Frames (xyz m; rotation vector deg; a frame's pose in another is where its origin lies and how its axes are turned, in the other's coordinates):
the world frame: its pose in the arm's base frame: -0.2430 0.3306 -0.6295 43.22 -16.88 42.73
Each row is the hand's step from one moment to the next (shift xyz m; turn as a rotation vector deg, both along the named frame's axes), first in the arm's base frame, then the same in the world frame.
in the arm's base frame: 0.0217 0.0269 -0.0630 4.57 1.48 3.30
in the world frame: -0.0021 -0.0343 -0.0631 5.61 -0.80 1.34
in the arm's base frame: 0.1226 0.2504 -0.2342 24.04 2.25 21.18
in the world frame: 0.0978 -0.0830 -0.3408 28.63 -4.99 13.68
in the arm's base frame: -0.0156 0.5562 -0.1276 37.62 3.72 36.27
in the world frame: 0.2062 0.2193 -0.4850 46.44 -6.11 23.47
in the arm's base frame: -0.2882 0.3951 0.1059 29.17 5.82 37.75
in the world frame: 0.0466 0.4516 -0.2105 42.23 1.64 22.89
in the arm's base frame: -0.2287 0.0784 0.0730 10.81 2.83 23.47
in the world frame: -0.0869 0.2370 -0.0078 20.66 5.79 14.68
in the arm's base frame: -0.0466 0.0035 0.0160 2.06 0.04 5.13
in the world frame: -0.0234 0.0427 0.0081 4.01 1.19 3.61
